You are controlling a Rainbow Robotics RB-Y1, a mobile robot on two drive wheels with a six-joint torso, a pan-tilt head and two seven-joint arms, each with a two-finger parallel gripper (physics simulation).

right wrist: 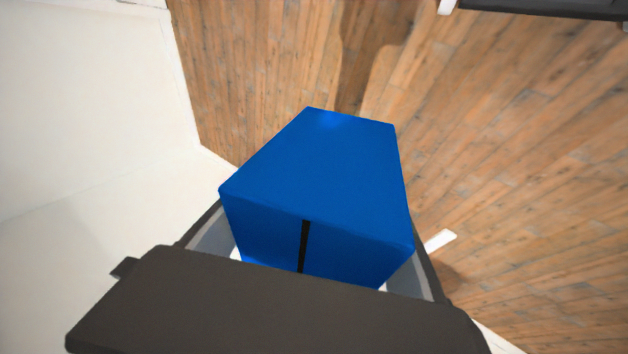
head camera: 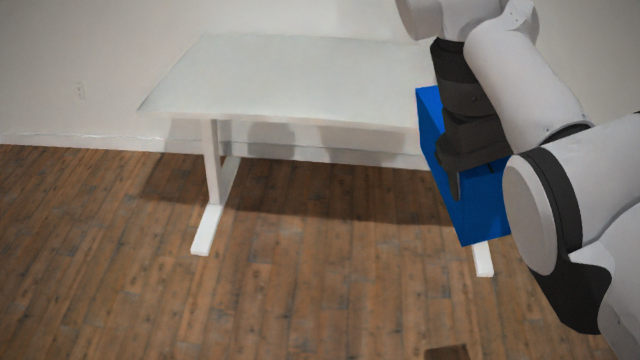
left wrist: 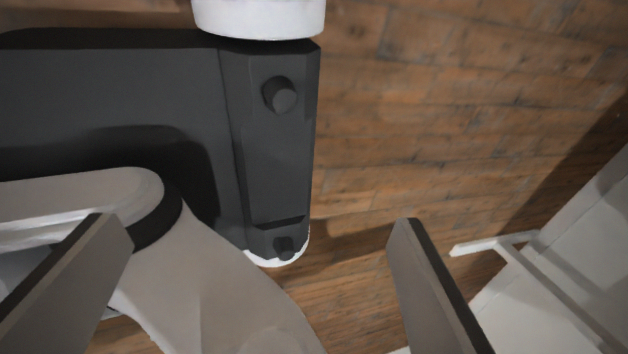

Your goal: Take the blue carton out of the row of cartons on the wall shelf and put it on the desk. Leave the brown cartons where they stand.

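Places are measured from the robot's base along level axes (x ahead, y left, z up), in millimetres.
Where they show: left gripper, between the fingertips: (left wrist: 264, 230); right gripper, between the fingertips: (right wrist: 320, 193) (head camera: 486, 185).
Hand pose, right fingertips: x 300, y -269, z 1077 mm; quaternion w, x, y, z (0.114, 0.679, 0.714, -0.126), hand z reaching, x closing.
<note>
Things, the pixels of their centre, and the offset from my right fingertips. "spot": a spot on its surface instead. Level surfaces: height alone.
- blue carton, middle of its body: (right wrist: 314, 245) (head camera: 462, 156) dy +0, dx +96, dz -20 mm
- white desk, height of its surface: dz -357 mm
- desk leg, a spot on its surface: (head camera: 211, 160) spot: dy +593, dx +1172, dz -799 mm
The blue carton (head camera: 482, 200) (right wrist: 325, 175) is held in the air, with its long side tilted in the head view. My right gripper (head camera: 480, 187) (right wrist: 320, 193) is shut on it, with a finger on either side; one finger is hidden in the head view. The white desk (head camera: 300, 75) stands against the wall. In the head view the carton overlaps the desk's right end; whether they touch cannot be told. My left gripper (left wrist: 264, 230) is open, its fingers wide apart with nothing gripped. The wall shelf and the brown cartons do not show.
A desk leg (head camera: 211, 160) with a long foot stands at the left. Another white foot (head camera: 483, 260) shows below the carton. My dark base (left wrist: 150, 90) is close to the left gripper. A small brown shape (head camera: 447, 353) at the bottom edge is unclear.
</note>
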